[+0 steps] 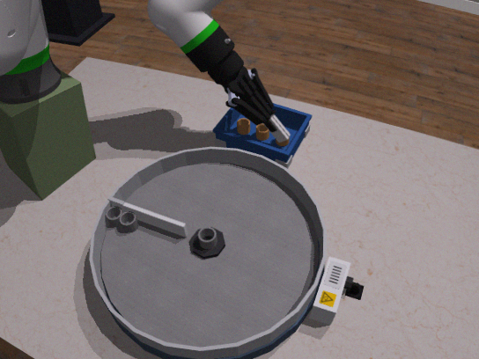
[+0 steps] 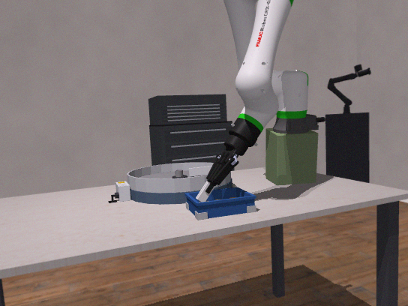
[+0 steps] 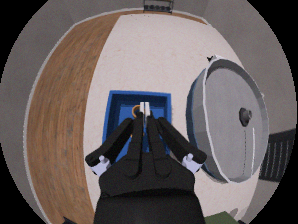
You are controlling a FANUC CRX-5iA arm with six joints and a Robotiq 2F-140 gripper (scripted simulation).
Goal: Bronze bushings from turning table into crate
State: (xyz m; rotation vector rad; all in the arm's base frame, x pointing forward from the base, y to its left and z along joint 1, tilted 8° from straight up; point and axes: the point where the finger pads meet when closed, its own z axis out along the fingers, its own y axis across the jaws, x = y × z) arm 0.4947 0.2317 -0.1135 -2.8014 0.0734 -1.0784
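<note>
The blue crate lies 40 mm behind my hand, 30 mm below it and 20 mm to the left of it. Round my hand: grey turning table: 330 mm to the right, 20 mm behind, 10 mm below.
</note>
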